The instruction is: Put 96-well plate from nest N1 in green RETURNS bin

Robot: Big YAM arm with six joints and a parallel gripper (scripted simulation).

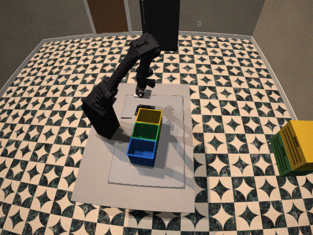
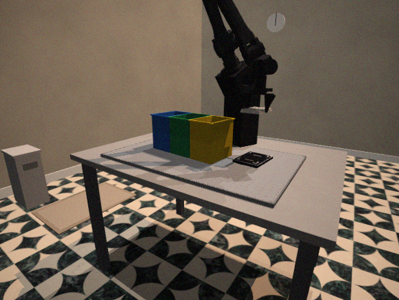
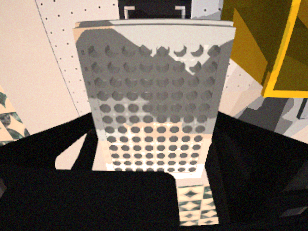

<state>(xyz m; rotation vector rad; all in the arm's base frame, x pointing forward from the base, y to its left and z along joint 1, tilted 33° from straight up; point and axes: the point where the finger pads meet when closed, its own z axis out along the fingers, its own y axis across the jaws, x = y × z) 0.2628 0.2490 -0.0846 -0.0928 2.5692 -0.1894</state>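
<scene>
My gripper is now 30 cm to the left of the green bin, 14 cm above it and 10 cm short of it. Also, from my hand: white 96-well plate (right at my hand); then black plate nest (22 cm below); then yellow bin (17 cm to the right, 14 cm below, 9 cm ahead).
</scene>
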